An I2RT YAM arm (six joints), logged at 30 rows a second.
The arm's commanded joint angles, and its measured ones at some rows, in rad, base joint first. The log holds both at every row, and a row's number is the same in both.
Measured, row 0:
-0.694, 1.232, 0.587, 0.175, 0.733, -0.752
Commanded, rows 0 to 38:
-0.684, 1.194, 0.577, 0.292, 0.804, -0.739
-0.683, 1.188, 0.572, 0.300, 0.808, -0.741
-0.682, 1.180, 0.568, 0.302, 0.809, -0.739
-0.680, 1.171, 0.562, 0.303, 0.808, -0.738
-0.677, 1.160, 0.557, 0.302, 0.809, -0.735
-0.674, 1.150, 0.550, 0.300, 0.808, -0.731
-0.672, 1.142, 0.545, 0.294, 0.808, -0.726
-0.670, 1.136, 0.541, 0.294, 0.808, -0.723
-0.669, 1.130, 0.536, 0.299, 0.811, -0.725
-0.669, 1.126, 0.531, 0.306, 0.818, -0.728
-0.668, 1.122, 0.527, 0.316, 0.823, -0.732
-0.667, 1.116, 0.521, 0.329, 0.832, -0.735
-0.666, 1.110, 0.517, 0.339, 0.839, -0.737
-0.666, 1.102, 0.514, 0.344, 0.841, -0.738
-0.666, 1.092, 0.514, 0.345, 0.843, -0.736
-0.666, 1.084, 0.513, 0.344, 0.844, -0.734
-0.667, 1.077, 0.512, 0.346, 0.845, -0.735
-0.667, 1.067, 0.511, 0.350, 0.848, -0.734
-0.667, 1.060, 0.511, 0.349, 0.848, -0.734
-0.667, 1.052, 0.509, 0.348, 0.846, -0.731
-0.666, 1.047, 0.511, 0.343, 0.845, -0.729
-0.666, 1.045, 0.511, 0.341, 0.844, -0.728
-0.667, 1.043, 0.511, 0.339, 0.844, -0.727
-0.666, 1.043, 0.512, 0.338, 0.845, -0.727
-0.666, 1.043, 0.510, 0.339, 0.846, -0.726
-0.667, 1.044, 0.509, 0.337, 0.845, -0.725
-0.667, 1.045, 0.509, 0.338, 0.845, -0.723
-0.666, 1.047, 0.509, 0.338, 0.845, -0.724
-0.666, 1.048, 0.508, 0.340, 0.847, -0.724
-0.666, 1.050, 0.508, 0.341, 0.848, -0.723
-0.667, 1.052, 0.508, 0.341, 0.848, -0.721
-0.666, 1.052, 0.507, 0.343, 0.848, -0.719
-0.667, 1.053, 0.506, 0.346, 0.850, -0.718
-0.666, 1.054, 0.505, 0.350, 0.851, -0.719
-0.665, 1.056, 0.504, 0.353, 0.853, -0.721
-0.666, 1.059, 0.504, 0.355, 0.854, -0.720
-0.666, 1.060, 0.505, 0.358, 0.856, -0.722
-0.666, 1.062, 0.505, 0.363, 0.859, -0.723
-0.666, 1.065, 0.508, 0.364, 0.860, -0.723
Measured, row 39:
-0.674, 1.069, 0.501, 0.281, 0.820, -0.744
